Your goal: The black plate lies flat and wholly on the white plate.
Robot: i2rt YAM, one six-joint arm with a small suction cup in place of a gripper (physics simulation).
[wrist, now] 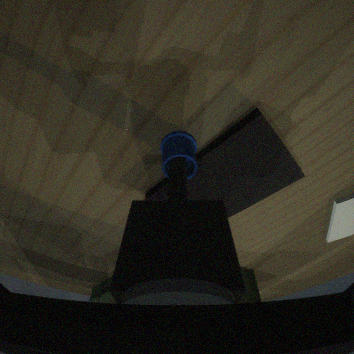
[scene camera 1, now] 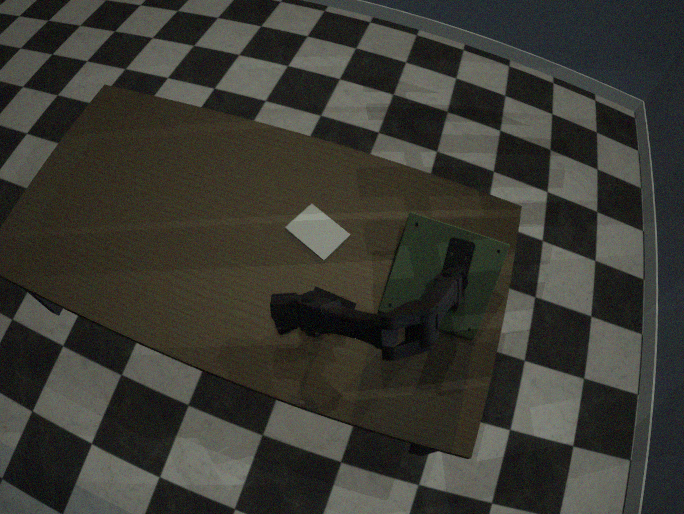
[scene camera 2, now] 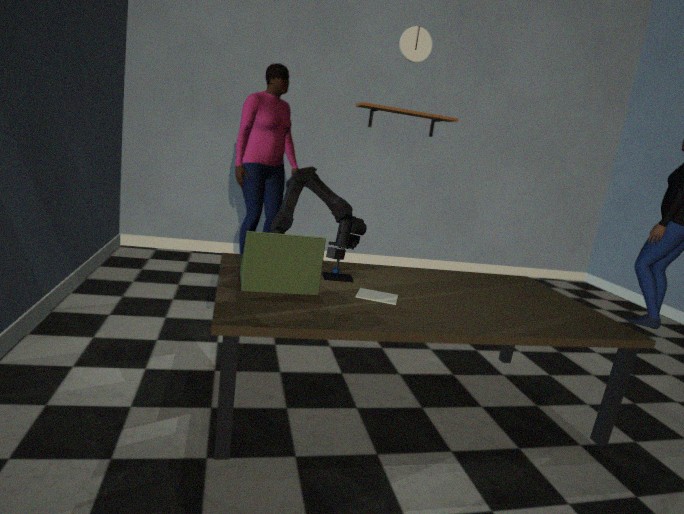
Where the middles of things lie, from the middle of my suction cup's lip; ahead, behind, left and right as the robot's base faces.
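The black plate point(wrist: 246, 163) has my suction cup 60 mm to the left of it and 10 mm past it. The white plate point(scene camera 1: 318, 232) is 10 mm below my suction cup, and it is also 290 mm to the right of my suction cup and 90 mm ahead of it.
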